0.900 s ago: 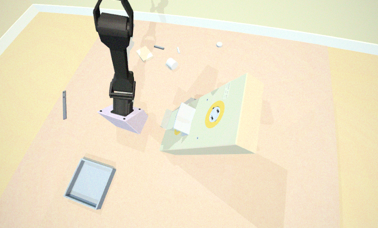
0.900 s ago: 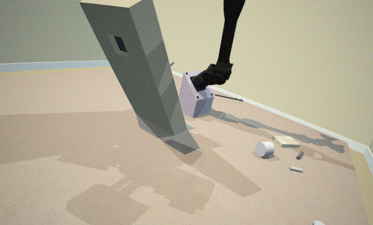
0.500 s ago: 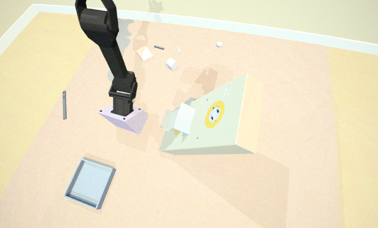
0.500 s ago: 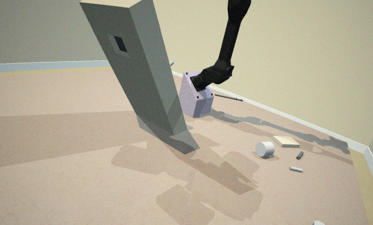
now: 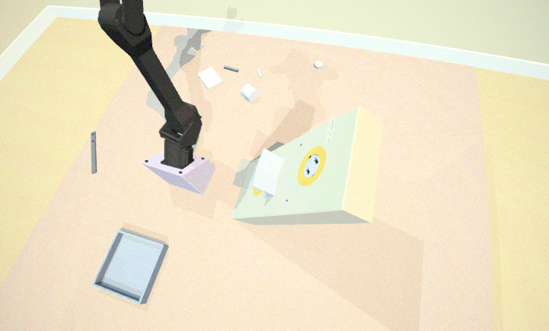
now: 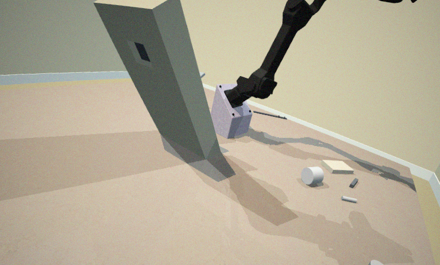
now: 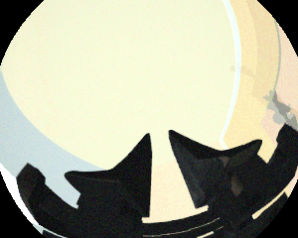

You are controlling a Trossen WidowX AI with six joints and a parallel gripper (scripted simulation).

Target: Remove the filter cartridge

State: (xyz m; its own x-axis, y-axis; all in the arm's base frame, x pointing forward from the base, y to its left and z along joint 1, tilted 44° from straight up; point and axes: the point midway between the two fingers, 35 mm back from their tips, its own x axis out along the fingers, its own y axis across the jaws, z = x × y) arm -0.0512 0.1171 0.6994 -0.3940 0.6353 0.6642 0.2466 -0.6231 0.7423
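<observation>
My gripper tip is 410 mm short of the round filter cartridge, 600 mm to the left of it and 280 mm above it. The rest, counted from my gripper tip: small grey bar 150 mm to the right, 540 mm below; then tan block 60 mm behind, 220 mm to the right, 540 mm below; then grey tray 20 mm behind, 880 mm to the right, 540 mm below.
</observation>
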